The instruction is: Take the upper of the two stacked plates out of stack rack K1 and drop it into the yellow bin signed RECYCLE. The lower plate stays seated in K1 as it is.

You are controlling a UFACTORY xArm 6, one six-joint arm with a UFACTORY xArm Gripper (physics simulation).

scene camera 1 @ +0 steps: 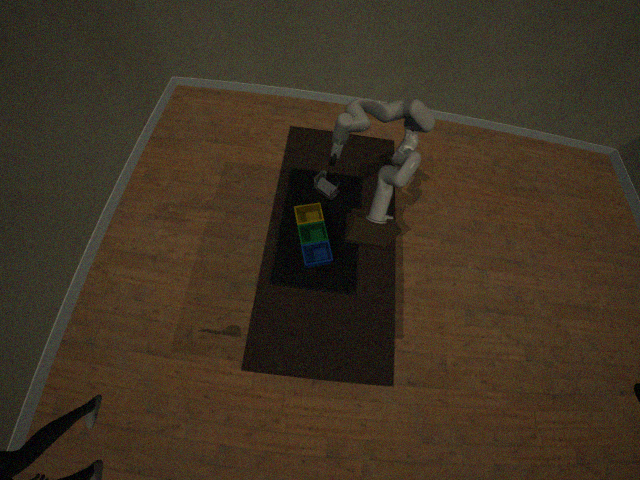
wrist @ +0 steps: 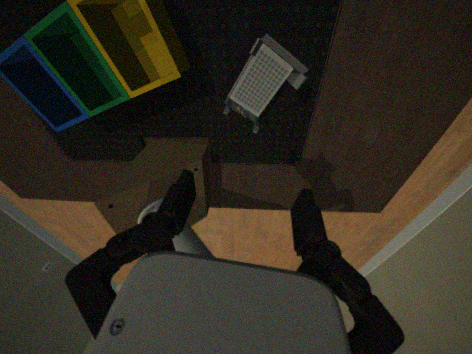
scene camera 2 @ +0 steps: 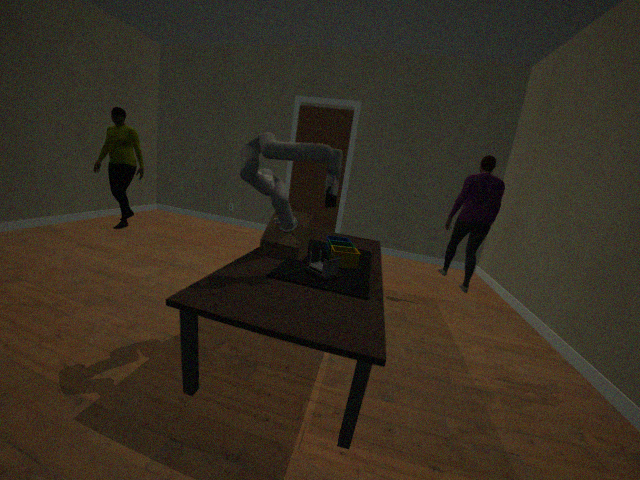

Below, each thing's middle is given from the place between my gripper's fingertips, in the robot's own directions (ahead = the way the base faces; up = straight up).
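Relative to the clear gridded plate (wrist: 266,72), my hand is 330 mm above, 30 mm to the left of and 10 mm short of it.
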